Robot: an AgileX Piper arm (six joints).
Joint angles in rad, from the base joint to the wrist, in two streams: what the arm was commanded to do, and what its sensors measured. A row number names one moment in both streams.
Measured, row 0:
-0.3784 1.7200 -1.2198 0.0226 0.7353 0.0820
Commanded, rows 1 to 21:
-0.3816 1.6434 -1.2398 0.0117 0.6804 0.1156
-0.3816 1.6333 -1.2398 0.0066 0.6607 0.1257
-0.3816 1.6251 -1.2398 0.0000 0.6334 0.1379
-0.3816 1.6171 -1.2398 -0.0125 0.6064 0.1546
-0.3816 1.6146 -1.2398 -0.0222 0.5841 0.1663
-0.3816 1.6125 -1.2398 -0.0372 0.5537 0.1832
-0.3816 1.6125 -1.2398 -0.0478 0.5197 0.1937
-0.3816 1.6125 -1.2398 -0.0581 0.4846 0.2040
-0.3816 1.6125 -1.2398 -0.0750 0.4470 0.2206
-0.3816 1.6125 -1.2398 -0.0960 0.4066 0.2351
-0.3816 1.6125 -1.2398 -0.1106 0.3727 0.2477
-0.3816 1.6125 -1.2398 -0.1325 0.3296 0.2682
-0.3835 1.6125 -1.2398 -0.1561 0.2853 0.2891
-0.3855 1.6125 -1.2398 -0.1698 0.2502 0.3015
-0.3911 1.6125 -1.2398 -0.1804 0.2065 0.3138
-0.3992 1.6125 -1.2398 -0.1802 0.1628 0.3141
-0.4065 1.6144 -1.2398 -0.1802 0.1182 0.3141
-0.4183 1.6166 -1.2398 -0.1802 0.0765 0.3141
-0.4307 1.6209 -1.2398 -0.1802 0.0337 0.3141
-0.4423 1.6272 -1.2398 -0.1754 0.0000 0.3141
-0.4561 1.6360 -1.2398 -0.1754 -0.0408 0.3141
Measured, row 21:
-0.4091 1.6250 -1.2262 -0.1590 0.1471 0.3017
